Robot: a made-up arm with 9 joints. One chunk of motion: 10 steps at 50 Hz.
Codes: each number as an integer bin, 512 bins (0 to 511) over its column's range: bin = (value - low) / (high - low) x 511, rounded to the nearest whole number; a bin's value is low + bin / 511 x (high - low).
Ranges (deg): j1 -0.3..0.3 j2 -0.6..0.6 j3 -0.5..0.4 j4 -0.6..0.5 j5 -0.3..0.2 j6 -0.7..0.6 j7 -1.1..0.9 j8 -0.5..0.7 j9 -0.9..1
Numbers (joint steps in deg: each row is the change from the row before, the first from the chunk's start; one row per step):
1: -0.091 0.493 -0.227 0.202 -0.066 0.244 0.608 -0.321 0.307
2: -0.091 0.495 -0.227 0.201 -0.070 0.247 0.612 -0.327 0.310
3: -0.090 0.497 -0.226 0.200 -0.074 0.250 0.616 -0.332 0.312
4: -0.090 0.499 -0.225 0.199 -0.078 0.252 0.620 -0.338 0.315
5: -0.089 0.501 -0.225 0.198 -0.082 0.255 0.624 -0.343 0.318
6: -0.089 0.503 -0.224 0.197 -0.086 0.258 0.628 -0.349 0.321
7: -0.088 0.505 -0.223 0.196 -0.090 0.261 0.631 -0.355 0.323
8: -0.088 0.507 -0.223 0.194 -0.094 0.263 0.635 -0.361 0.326
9: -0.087 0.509 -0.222 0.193 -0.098 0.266 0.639 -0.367 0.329
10: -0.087 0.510 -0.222 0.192 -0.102 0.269 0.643 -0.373 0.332
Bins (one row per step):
1: 178 465 155 373 239 371 436 76 325
2: 178 466 155 372 235 372 437 74 325
3: 179 467 156 372 231 373 438 72 326
4: 179 468 156 371 227 374 439 69 327
5: 180 469 156 371 223 375 440 67 328
6: 180 470 157 370 219 377 442 64 328
7: 181 471 157 370 215 378 442 62 329
8: 181 471 157 369 211 379 443 59 330
9: 181 472 158 368 206 380 444 57 331
10: 181 473 158 368 202 381 445 54 331

